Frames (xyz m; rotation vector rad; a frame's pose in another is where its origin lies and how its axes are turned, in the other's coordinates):
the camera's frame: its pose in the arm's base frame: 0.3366 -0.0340 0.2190 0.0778 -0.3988 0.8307
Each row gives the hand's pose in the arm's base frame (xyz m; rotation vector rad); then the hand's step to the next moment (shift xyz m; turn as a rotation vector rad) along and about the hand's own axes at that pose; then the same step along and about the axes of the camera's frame.
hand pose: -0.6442 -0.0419 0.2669 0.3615 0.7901 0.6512
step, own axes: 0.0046 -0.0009 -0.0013 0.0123 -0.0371 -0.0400
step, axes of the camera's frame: 0.0014 0.0007 -0.0046 -0.0370 -0.0007 -0.0419
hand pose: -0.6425 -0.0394 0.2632 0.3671 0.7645 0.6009
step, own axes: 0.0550 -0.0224 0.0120 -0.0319 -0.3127 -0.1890
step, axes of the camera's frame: 0.0282 -0.0217 -0.0490 -0.2978 -0.1112 -0.1830
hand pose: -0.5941 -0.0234 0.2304 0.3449 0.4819 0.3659
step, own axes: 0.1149 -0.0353 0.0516 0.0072 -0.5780 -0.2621
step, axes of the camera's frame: 0.0762 -0.0904 -0.0560 -0.4680 -0.2770 -0.3272
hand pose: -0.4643 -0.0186 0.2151 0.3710 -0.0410 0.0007
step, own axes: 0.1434 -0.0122 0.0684 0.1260 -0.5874 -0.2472
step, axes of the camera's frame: 0.0833 -0.1337 0.0241 -0.4014 -0.3749 -0.3470
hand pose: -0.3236 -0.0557 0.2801 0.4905 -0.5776 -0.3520
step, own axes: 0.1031 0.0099 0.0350 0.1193 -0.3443 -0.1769
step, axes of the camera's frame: 0.0307 -0.0854 0.0610 -0.2102 -0.2658 -0.2219
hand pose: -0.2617 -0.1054 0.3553 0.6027 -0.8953 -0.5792
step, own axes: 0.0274 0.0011 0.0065 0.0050 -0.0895 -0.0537
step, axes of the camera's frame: -0.0016 -0.0209 0.0188 -0.0514 -0.0496 -0.0763
